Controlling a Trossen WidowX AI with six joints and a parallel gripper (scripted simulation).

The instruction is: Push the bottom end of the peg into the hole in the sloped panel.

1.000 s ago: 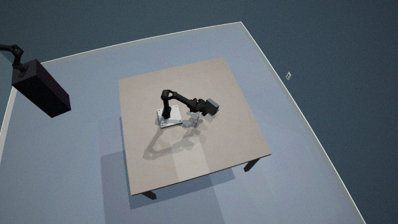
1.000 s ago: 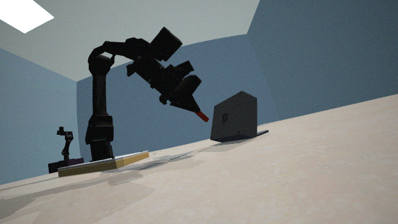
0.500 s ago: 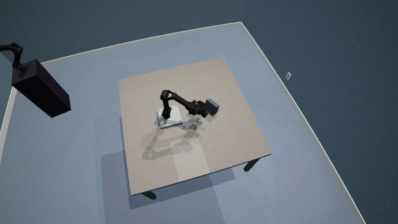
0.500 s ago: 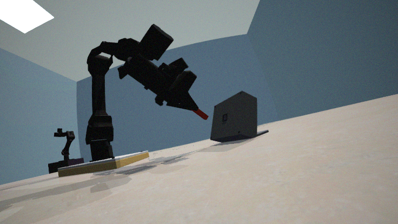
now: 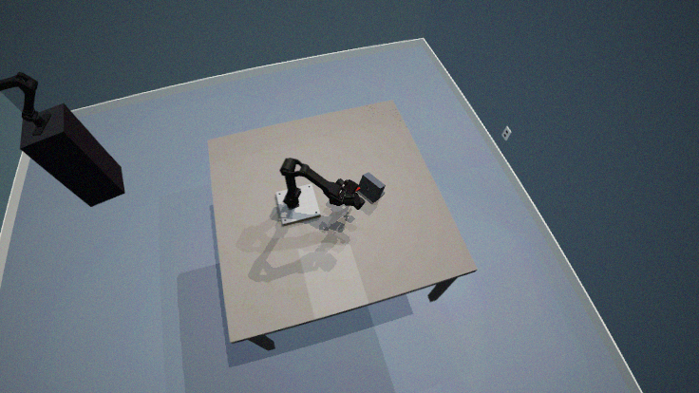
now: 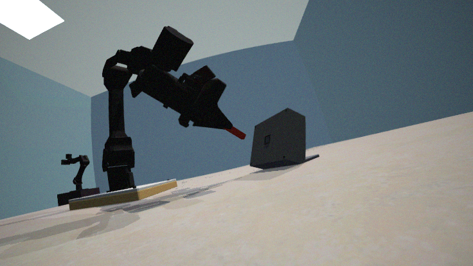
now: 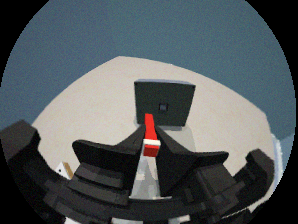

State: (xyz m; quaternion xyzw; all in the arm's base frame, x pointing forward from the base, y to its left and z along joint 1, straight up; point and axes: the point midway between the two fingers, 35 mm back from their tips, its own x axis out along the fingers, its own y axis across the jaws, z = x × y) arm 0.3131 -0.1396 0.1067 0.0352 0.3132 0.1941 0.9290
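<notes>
Now: gripper tip 100 mm short of the sloped panel, 60 mm above it and 10 mm to the right of it. The rest, counted from my gripper tip: red peg: 10 mm to the right, 10 mm behind, 10 mm above.
</notes>
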